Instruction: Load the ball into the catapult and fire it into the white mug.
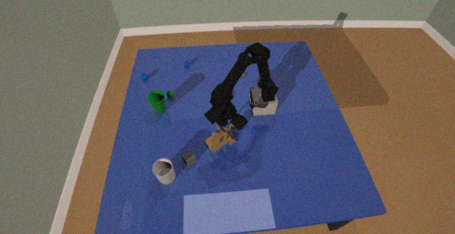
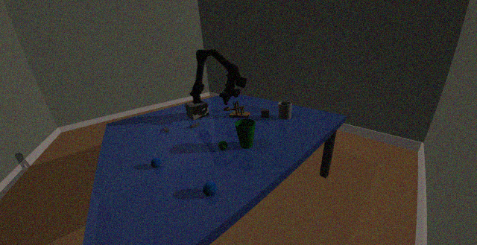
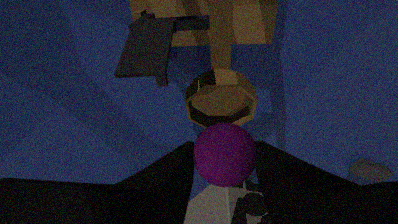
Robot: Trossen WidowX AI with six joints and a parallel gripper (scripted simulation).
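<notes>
My gripper tip is now 1 cm below the magenta ball. The rest, counted from my gripper tip: wooden catapult: 4 cm ahead, 4 cm to the left, 4 cm below; then white mug: 35 cm ahead, 24 cm to the left, 6 cm below; then dark cube: 24 cm ahead, 17 cm to the left, 7 cm below.
</notes>
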